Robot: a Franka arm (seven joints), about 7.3 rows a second.
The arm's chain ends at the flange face. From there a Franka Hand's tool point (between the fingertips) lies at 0.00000 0.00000 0.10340 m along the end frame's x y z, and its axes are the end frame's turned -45 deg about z.
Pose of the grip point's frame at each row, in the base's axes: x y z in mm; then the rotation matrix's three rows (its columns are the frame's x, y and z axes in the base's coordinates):
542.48 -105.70 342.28; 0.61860 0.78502 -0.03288; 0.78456 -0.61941 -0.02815; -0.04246 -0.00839 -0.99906
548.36 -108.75 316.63; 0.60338 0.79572 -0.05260; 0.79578 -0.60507 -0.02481; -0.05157 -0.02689 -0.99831
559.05 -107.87 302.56; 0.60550 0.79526 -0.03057; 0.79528 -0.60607 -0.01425; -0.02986 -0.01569 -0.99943
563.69 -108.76 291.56; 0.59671 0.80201 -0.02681; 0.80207 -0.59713 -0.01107; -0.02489 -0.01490 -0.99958
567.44 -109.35 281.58; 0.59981 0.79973 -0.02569; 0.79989 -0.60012 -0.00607; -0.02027 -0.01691 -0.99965
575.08 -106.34 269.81; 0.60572 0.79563 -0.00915; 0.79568 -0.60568 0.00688; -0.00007 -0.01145 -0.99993
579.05 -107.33 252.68; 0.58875 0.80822 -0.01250; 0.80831 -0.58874 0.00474; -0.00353 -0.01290 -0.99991
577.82 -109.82 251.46; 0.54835 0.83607 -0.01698; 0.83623 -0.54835 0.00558; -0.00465 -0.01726 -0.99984
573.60 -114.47 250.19; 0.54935 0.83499 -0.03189; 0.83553 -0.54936 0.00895; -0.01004 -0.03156 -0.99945
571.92 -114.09 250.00; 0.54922 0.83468 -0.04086; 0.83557 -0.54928 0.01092; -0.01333 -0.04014 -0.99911
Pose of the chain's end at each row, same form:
545.88 -102.79 445.58; 0.99251 0.11768 -0.03288; 0.11678 -0.99276 -0.02815; -0.03596 0.02409 -0.99906
553.80 -106.18 419.86; 0.98931 0.13600 -0.05260; 0.13485 -0.99055 -0.02481; -0.05548 0.01745 -0.99831
562.21 -106.40 405.90; 0.99049 0.13418 -0.03057; 0.13379 -0.99090 -0.01425; -0.03221 0.01002 -0.99943
566.46 -107.62 394.92; 0.98904 0.14517 -0.02681; 0.14491 -0.98938 -0.01107; -0.02814 0.00706 -0.99958
570.10 -108.72 384.94; 0.98962 0.14136 -0.02569; 0.14126 -0.98996 -0.00607; -0.02629 0.00238 -0.99965
576.03 -107.05 373.20; 0.99090 0.13429 -0.00915; 0.13435 -0.99091 0.00688; -0.00815 -0.00805 -0.99993
580.34 -107.82 356.07; 0.98781 0.15519 -0.01250; 0.15526 -0.98786 0.00474; -0.01162 -0.00663 -0.99991
579.58 -110.40 354.84; 0.97893 0.20345 -0.01698; 0.20356 -0.97905 0.00558; -0.01549 -0.00892 -0.99984
576.90 -115.40 353.53; 0.97888 0.20198 -0.03189; 0.20235 -0.97927 0.00895; -0.02942 -0.01522 -0.99945
576.14 -115.22 353.31; 0.97857 0.20185 -0.04086; 0.20244 -0.97924 0.01092; -0.03781 -0.01896 -0.99911

